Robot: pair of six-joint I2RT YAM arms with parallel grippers.
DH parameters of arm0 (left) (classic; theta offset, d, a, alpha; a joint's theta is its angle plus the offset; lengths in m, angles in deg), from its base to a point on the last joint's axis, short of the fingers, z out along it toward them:
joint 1: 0 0.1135 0.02 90
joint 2: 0 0 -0.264 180
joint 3: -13.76 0 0.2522 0
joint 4: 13.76 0 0.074 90
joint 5: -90 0 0 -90
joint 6: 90 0.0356 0 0
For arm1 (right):
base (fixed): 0 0 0 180
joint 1: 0 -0.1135 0.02 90
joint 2: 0 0 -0.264 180
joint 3: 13.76 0 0.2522 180
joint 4: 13.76 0 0.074 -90
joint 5: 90 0 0 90
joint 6: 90 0.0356 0 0
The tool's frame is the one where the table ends.
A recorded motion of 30 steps. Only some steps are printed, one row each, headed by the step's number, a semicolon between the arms.
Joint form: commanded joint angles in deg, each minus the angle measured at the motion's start. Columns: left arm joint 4, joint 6, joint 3, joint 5, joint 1, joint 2; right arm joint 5, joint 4, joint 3, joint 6, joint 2, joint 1.
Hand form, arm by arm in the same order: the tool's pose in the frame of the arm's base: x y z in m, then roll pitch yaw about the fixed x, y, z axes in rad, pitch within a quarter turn. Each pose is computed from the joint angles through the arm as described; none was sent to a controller.
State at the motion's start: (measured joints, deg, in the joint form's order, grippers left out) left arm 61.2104 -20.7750 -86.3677 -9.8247 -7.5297 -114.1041; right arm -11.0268 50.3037 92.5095 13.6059 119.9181 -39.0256
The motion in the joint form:
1: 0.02 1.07 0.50 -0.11 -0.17 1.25; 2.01 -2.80 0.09 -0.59 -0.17 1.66
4: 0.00 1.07 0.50 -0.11 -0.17 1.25; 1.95 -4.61 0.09 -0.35 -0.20 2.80
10: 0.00 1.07 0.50 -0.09 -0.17 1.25; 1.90 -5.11 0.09 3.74 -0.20 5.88
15: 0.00 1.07 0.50 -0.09 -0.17 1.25; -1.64 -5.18 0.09 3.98 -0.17 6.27
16: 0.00 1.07 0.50 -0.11 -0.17 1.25; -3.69 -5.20 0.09 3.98 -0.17 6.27
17: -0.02 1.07 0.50 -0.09 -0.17 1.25; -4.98 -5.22 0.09 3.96 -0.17 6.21
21: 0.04 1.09 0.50 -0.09 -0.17 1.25; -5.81 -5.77 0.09 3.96 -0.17 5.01
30: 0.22 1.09 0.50 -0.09 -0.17 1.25; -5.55 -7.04 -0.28 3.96 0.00 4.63
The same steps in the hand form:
1: 0.3673 -0.0559 0.1901 -2.9678 -0.0289 -2.9373; 0.3346 0.2625 0.1790 2.9277 0.2257 -2.7197
4: 0.3673 -0.0559 0.1901 -2.9677 -0.0285 -2.9373; 0.3424 0.2578 0.1802 2.9181 0.2559 -2.7456
10: 0.3673 -0.0558 0.1901 -2.9680 -0.0284 -2.9373; 0.3565 0.2395 0.1805 2.8969 0.2475 -2.8716
15: 0.3673 -0.0558 0.1901 -2.9680 -0.0284 -2.9373; 0.3569 0.2389 0.1807 2.8380 0.2292 -2.8774
16: 0.3673 -0.0559 0.1901 -2.9677 -0.0285 -2.9373; 0.3562 0.2399 0.1810 2.8046 0.2192 -2.8740
17: 0.3673 -0.0559 0.1901 -2.9679 -0.0281 -2.9373; 0.3555 0.2409 0.1813 2.7836 0.2133 -2.8702
21: 0.3672 -0.0558 0.1901 -2.9682 -0.0290 -2.9376; 0.3509 0.2493 0.1817 2.7672 0.2184 -2.8483
30: 0.3669 -0.0558 0.1900 -2.9693 -0.0320 -2.9376; 0.3505 0.2523 0.1794 2.7676 0.2318 -2.8430

